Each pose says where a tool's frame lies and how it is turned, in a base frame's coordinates. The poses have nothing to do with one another.
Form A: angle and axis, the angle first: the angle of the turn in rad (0 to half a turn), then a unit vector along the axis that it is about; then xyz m.
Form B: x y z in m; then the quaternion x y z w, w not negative. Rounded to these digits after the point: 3 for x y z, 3 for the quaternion.
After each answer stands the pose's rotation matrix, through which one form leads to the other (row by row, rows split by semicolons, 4 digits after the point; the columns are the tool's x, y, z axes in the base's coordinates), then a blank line. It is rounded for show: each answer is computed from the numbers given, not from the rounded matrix.
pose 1, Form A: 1.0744 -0.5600 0.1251 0.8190 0.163 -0.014 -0.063
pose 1, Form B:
0.163 -0.014 -0.063 -0.287 0.064 0.419 0.859
0.6405 -0.7568 -0.1302; 0.6835 0.4845 0.5461; -0.3502 -0.4387 0.8276

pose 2, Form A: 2.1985 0.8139 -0.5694 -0.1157 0.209 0.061 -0.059
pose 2, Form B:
0.209 0.061 -0.059 0.725 -0.507 -0.103 0.454
0.4641 -0.6419 -0.6103; -0.8292 -0.0727 -0.5542; 0.3114 0.7633 -0.5660

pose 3, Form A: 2.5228 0.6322 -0.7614 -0.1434 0.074 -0.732 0.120
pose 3, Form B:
0.074 -0.732 0.120 0.602 -0.725 -0.137 0.304
-0.0893 -0.7903 -0.6062; -0.9567 0.2374 -0.1686; 0.2771 0.5648 -0.7773

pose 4, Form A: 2.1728 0.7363 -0.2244 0.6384 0.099 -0.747 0.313
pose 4, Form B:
0.099 -0.747 0.313 0.652 -0.199 0.565 0.466
0.2828 -0.7849 0.5513; 0.2674 -0.4874 -0.8312; 0.9212 0.3825 0.0720

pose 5, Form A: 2.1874 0.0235 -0.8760 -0.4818 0.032 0.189 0.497
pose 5, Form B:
0.032 0.189 0.497 0.021 -0.778 -0.428 0.459
-0.5774 0.3606 -0.7325; -0.4256 0.6328 0.6469; 0.6968 0.6853 -0.2119

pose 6, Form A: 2.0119 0.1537 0.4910 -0.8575 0.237 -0.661 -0.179
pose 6, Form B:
0.237 -0.661 -0.179 0.130 0.415 -0.724 0.535
-0.3932 0.8831 0.2559; -0.6677 -0.0829 -0.7398; -0.6321 -0.4618 0.6223

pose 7, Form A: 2.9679 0.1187 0.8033 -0.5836 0.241 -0.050 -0.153
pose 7, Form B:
0.241 -0.050 -0.153 0.118 0.800 -0.581 0.087
-0.9570 0.2901 0.0013; 0.0884 0.2960 -0.9511; -0.2763 -0.9101 -0.3089

